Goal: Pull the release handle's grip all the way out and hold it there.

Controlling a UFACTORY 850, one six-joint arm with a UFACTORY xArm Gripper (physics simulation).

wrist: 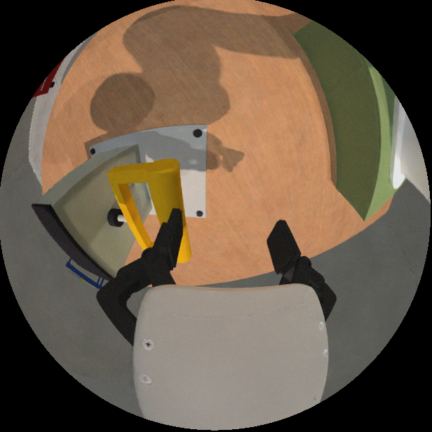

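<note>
The release handle (167,187) is a yellow loop with a thick round grip bar, left of the middle in the wrist view. It stands out from a grey-green housing with a dark edge (92,210), which sits on a light metal base plate (195,175). A thin rod with a black knob (115,218) shows at the housing, behind the loop. My gripper (229,226) is open with nothing between its fingers. Its left finger overlaps the lower part of the grip in the view and hides some of it; its right finger is well to the right of the handle. Whether the left finger touches the grip I cannot tell.
A large green block or bin (345,115) stands on the wooden table top (270,150) at the right, with a white object (398,150) beyond it. A white object with a red patch (45,85) is at the upper left. Arm shadows fall across the table.
</note>
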